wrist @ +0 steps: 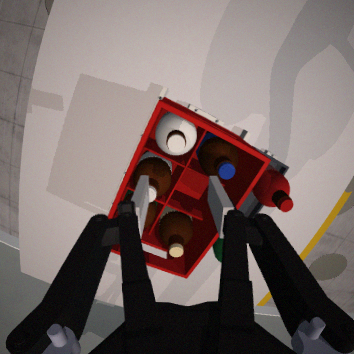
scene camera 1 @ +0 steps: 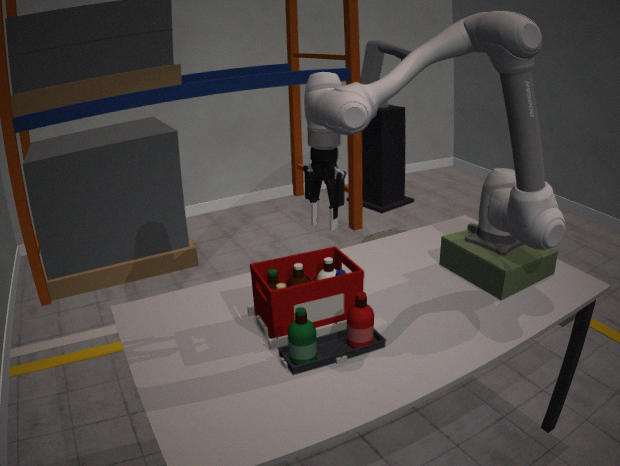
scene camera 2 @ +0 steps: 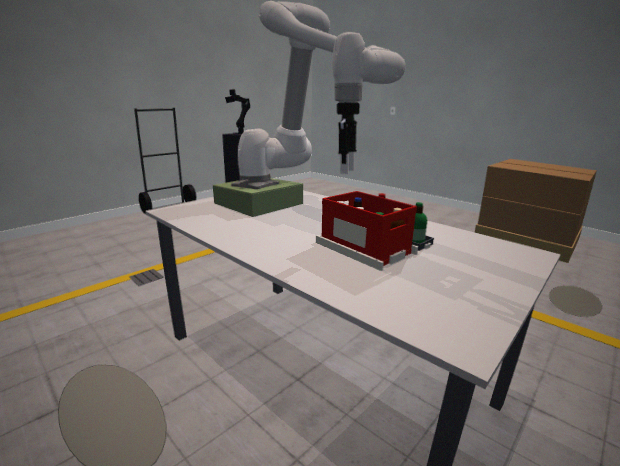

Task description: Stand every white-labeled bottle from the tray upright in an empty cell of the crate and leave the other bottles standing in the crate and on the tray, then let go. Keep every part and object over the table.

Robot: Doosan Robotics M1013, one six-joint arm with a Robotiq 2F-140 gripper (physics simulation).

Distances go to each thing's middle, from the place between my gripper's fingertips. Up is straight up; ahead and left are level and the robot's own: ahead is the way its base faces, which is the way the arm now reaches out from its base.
I see the white-capped brown bottle [wrist: 158,169] 19 cm below my hand, 7 cm ahead of it and 3 cm to the right of it. Round my hand: blue-capped brown bottle [wrist: 216,156] (19 cm below, 8 cm to the left, 1 cm ahead); cream-capped brown bottle [wrist: 175,229] (19 cm below, 18 cm ahead, 3 cm to the left); red bottle [scene camera 1: 360,318] (21 cm to the left, 19 cm below, 6 cm ahead).
